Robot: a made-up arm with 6 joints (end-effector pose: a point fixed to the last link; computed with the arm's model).
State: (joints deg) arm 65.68 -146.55 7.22 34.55 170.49 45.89
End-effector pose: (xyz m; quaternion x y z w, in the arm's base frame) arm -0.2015 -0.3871 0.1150 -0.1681 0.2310 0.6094 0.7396
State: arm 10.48 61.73 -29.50 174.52 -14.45 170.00
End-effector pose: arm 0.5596 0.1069 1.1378 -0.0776 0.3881 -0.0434 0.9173
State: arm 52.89 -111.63 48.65 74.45 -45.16 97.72
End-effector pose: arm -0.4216 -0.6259 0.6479 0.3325 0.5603 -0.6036 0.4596
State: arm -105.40 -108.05 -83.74 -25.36 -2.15 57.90
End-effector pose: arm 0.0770 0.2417 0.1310 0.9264 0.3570 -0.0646 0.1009
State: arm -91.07 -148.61 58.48 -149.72 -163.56 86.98
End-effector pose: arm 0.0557 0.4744 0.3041 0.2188 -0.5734 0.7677 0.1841
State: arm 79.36 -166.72 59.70 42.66 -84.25 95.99
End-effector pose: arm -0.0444 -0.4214 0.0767 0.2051 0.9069 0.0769 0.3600
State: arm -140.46 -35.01 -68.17 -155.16 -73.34 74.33
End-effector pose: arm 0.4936 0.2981 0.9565 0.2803 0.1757 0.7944 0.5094
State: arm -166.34 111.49 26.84 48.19 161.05 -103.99
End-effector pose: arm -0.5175 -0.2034 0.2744 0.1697 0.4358 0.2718 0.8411
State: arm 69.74 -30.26 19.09 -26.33 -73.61 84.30
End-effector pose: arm -0.1962 -0.3450 1.3020 -0.2003 -0.6362 0.6570 0.3513
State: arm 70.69 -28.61 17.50 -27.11 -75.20 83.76
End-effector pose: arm -0.1883 -0.3372 1.3055 -0.1992 -0.6464 0.6477 0.3506
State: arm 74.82 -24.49 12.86 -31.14 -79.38 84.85
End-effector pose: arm -0.1642 -0.3218 1.3118 -0.2091 -0.6714 0.6252 0.3385
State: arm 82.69 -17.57 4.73 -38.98 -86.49 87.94
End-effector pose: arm -0.1270 -0.2911 1.3179 -0.2327 -0.7087 0.5863 0.3160
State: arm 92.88 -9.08 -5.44 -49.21 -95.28 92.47
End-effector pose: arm -0.0932 -0.2439 1.3186 -0.2671 -0.7448 0.5370 0.2924
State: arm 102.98 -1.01 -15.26 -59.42 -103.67 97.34
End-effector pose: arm -0.0763 -0.1932 1.3123 -0.3050 -0.7679 0.4911 0.2760
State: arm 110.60 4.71 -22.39 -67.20 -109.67 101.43
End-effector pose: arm -0.0736 -0.1571 1.3040 -0.3371 -0.7760 0.4611 0.2676
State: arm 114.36 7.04 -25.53 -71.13 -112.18 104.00
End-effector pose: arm -0.0740 -0.1435 1.2996 -0.3558 -0.7745 0.4513 0.2642
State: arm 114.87 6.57 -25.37 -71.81 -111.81 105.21
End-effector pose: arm -0.0721 -0.1477 1.3003 -0.3620 -0.7691 0.4562 0.2632
